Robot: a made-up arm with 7 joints.
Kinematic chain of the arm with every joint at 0, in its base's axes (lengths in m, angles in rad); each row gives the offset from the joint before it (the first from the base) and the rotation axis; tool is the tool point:
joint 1: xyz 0 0 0 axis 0 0.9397 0.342
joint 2: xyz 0 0 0 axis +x
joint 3: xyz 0 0 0 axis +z
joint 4: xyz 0.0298 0 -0.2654 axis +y
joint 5: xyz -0.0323 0 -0.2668 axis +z
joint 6: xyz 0 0 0 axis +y
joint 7: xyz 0 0 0 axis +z
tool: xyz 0 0 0
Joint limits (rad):
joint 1: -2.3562..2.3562
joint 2: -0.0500..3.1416
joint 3: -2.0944..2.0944
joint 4: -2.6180..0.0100
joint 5: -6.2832..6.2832
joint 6: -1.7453..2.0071
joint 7: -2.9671..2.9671
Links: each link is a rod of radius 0.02 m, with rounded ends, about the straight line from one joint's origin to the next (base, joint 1, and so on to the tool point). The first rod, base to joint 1, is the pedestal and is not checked.
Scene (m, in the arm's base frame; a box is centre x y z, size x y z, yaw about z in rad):
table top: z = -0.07
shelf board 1: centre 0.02 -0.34 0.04 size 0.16 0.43 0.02 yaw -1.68
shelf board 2: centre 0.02 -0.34 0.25 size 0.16 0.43 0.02 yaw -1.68
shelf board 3: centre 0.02 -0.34 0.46 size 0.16 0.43 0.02 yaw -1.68
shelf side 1: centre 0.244 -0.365 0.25 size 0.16 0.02 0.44 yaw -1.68
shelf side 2: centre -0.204 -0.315 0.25 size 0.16 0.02 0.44 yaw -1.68
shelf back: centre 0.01 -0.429 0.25 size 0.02 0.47 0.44 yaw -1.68
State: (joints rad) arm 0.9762 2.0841 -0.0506 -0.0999 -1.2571 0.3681 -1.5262
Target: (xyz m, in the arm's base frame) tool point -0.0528 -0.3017 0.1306
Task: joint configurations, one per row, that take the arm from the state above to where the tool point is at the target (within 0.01 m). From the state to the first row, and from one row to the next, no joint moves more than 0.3 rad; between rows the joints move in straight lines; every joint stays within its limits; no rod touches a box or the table.
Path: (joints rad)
1: 1.2138 1.9828 -0.3345 -0.2876 -1.2363 0.3698 -1.5226
2: 1.4515 1.8815 -0.6184 -0.4753 -1.2156 0.3716 -1.5190
3: 1.6891 1.7803 -0.9023 -0.6630 -1.1948 0.3733 -1.5154
4: 1.9268 1.6790 -1.1862 -0.8507 -1.1740 0.3750 -1.5118
5: 1.9921 1.5412 -1.3376 -1.1228 -1.1879 0.3739 -1.5142
6: 2.0575 1.4034 -1.4890 -1.3950 -1.2017 0.3727 -1.5166
7: 2.1229 1.2656 -1.6403 -1.6671 -1.2156 0.3716 -1.5190
8: 2.1883 1.1278 -1.7917 -1.9392 -1.2294 0.3704 -1.5214
9: 2.2536 0.9900 -1.9430 -2.2113 -1.2433 0.3693 -1.5238
10: 2.3190 0.8522 -2.0944 -2.4834 -1.2571 0.3681 -1.5262
11: 2.3376 0.6445 -2.0562 -2.2581 -1.2571 0.3681 -1.5262
12: 2.3562 0.4368 -2.0180 -2.0328 -1.2571 0.3681 -1.5262

